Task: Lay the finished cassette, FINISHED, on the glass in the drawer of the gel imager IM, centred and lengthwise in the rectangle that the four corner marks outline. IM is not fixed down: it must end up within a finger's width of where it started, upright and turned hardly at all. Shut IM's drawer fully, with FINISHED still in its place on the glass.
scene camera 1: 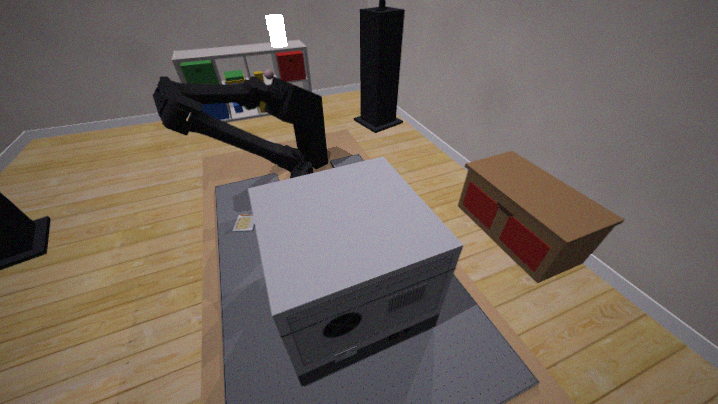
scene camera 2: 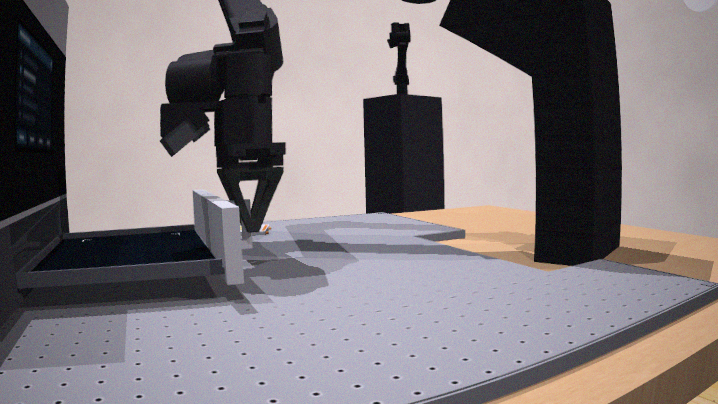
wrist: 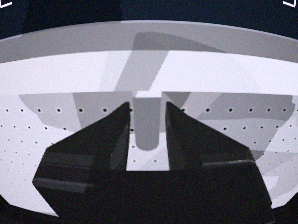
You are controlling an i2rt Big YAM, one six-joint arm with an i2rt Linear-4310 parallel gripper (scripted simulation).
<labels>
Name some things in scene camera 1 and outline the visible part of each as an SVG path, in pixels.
A gel imager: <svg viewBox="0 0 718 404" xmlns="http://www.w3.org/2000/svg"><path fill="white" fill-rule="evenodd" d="M384 157L248 188L272 317L301 386L436 326L463 244Z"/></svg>
</labels>
